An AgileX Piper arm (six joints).
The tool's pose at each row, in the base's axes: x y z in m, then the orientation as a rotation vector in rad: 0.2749 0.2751 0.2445 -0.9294 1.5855 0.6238; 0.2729 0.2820 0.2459 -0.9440 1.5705 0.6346; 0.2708 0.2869 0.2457 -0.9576 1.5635 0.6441; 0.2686 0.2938 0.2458 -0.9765 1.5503 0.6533; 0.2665 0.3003 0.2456 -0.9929 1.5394 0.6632; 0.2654 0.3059 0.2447 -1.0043 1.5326 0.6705; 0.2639 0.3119 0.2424 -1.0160 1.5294 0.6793; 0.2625 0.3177 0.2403 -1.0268 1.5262 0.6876; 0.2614 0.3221 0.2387 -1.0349 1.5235 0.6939; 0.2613 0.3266 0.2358 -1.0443 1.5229 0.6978; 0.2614 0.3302 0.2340 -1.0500 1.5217 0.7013; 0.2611 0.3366 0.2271 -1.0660 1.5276 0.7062
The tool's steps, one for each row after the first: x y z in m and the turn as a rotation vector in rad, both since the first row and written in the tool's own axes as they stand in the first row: -0.0029 0.0053 0.0041 -0.0162 -0.0082 -0.0085; -0.0037 0.0098 0.0070 -0.0308 -0.0100 -0.0134; -0.0053 0.0154 0.0113 -0.0485 -0.0143 -0.0239; -0.0065 0.0207 0.0154 -0.0653 -0.0179 -0.0317; -0.0069 0.0247 0.0195 -0.0771 -0.0198 -0.0365; -0.0060 0.0295 0.0240 -0.0901 -0.0188 -0.0389; -0.0052 0.0340 0.0283 -0.1021 -0.0181 -0.0411; -0.0047 0.0375 0.0316 -0.1112 -0.0178 -0.0428; -0.0029 0.0403 0.0358 -0.1195 -0.0147 -0.0455; -0.0020 0.0423 0.0392 -0.1252 -0.0137 -0.0469; 0.0033 0.0467 0.0457 -0.1378 -0.0025 -0.0490
